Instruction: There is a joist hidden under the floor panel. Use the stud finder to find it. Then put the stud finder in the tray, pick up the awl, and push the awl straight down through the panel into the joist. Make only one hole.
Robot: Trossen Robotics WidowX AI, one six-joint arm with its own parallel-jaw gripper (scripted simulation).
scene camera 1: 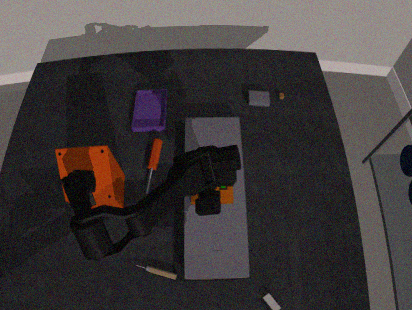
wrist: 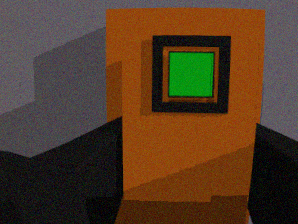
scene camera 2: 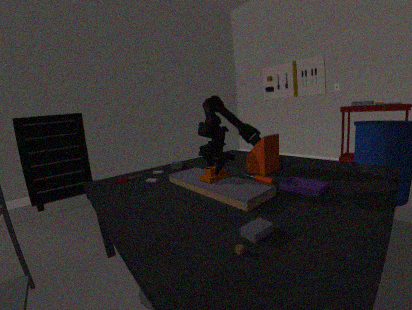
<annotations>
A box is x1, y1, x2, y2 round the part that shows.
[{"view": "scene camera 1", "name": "my gripper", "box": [195, 145, 236, 215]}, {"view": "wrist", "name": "my gripper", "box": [0, 116, 297, 223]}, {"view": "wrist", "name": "stud finder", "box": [105, 7, 265, 223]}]
</annotations>
